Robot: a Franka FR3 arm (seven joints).
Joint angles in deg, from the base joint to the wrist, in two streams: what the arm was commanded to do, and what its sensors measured. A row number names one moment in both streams.
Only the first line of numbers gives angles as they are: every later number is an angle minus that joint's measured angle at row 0.
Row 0, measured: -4.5 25.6 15.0 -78.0 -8.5 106.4 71.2
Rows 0 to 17, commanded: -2.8 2.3 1.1 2.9 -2.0 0.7 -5.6; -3.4 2.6 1.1 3.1 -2.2 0.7 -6.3; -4.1 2.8 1.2 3.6 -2.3 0.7 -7.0; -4.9 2.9 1.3 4.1 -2.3 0.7 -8.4; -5.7 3.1 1.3 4.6 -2.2 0.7 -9.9; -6.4 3.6 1.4 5.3 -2.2 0.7 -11.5; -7.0 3.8 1.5 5.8 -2.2 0.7 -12.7; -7.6 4.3 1.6 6.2 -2.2 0.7 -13.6; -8.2 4.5 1.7 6.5 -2.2 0.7 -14.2; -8.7 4.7 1.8 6.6 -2.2 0.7 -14.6; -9.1 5.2 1.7 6.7 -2.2 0.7 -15.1; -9.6 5.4 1.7 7.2 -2.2 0.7 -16.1; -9.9 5.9 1.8 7.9 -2.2 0.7 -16.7; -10.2 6.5 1.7 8.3 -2.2 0.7 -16.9; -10.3 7.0 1.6 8.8 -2.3 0.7 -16.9; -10.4 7.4 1.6 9.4 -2.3 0.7 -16.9; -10.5 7.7 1.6 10.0 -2.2 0.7 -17.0; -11.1 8.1 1.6 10.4 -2.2 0.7 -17.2
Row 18, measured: -8.6 4.8 0.9 6.0 -0.9 0.3 -14.7
